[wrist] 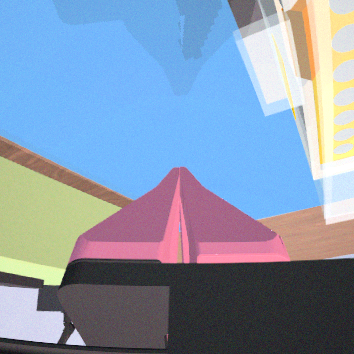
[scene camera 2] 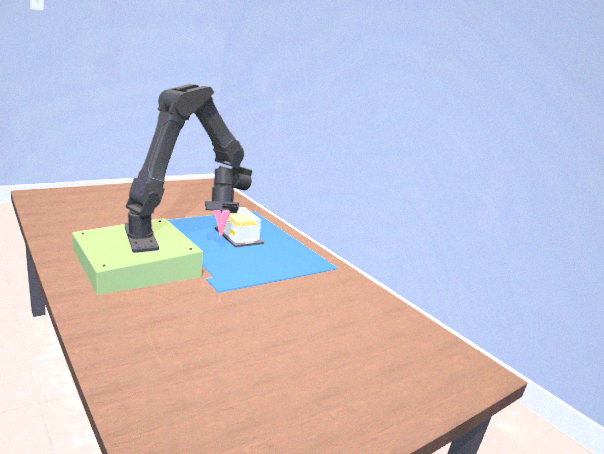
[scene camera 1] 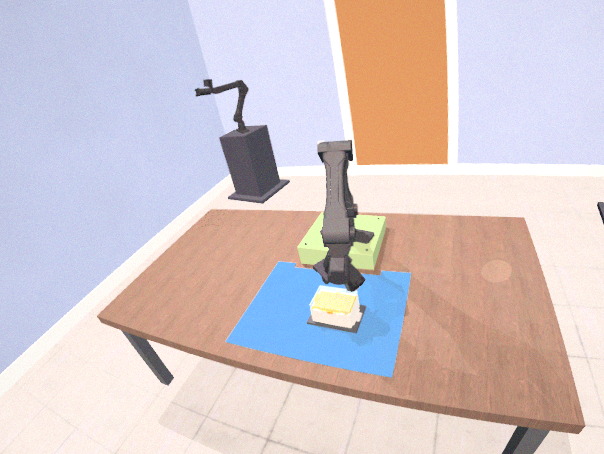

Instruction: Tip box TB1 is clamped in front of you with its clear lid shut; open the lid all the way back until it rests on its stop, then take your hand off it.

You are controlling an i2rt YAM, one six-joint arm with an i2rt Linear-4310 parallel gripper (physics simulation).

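Frame: origin at the arm's base, x ahead, y left, z up, level; metres.
Where they show: gripper, fingertip midpoint: (wrist: 179, 177) (scene camera 2: 220, 235) (scene camera 1: 325, 281); arm's base, link origin: (scene camera 2: 140, 237).
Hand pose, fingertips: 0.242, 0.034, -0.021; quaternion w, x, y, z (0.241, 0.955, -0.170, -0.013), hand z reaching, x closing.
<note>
Things, the pixels of their top centre, and the offset from my fingertips, as dx, dy, dz. Level surfaces: height alone.
- Tip box TB1, top centre: (scene camera 1: 333, 297) (scene camera 2: 241, 214) +0.088, +0.082, +0.037
- clear tab, top centre: (wrist: 275, 76) +0.042, +0.075, +0.024
- blue mat, surface height: dz -0.041
- wooden table, surface height: dz -0.044
Tip box TB1 (scene camera 1: 336, 318) (scene camera 2: 246, 233) is white with a yellow tip rack inside and sits on a dark clamp plate (scene camera 1: 354, 328) (scene camera 2: 250, 244). Its clear lid (scene camera 2: 256, 218) looks shut over the rack, though its outline is faint. In the wrist view a clear tab (wrist: 267, 70) sticks out from the box's side at the upper right. My gripper (scene camera 2: 221, 234) (wrist: 179, 177) is shut and empty, its pink fingers pointing down beside the box on the side toward the arm's base, tips below the box top and apart from it in the wrist view. The fingers are hidden in scene camera 1.
The box's clamp plate stands on a blue mat (scene camera 1: 280, 320) (scene camera 2: 280, 265) (wrist: 100, 100) on the wooden table (scene camera 1: 450, 320) (scene camera 2: 300, 350). The arm's base stands on a green block (scene camera 1: 312, 255) (scene camera 2: 150, 277) (wrist: 45, 210) behind the mat. Another arm on a dark pedestal (scene camera 1: 252, 162) stands off the table.
</note>
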